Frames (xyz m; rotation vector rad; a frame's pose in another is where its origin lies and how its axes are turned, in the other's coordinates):
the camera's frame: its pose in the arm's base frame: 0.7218 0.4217 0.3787 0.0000 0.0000 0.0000
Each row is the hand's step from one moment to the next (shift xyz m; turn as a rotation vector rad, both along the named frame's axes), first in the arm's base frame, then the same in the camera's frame.
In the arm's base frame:
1: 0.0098 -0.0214 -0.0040 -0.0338 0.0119 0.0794
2: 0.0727 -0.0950 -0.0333 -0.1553 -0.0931 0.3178
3: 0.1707 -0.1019 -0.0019 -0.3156 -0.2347 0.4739
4: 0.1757 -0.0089 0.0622 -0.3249 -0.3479 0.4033
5: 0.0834 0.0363 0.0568 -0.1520 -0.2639 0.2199
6: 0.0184 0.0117 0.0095 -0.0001 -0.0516 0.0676
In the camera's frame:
1: 0.0098 -0.0214 -0.0040 -0.0338 0.0119 0.0794
2: 0.0727 -0.0950 -0.0333 -0.1553 -0.0931 0.3178
3: 0.1707 -0.1019 -0.0019 -0.3156 -0.2347 0.4739
4: 0.1757 -0.0089 0.0622 -0.3249 -0.3479 0.4033
5: 0.0834 0.0363 0.0568 -0.1520 -0.2639 0.2199
6: 0.0184 0.0117 0.0095 -0.0001 -0.0516 0.0676

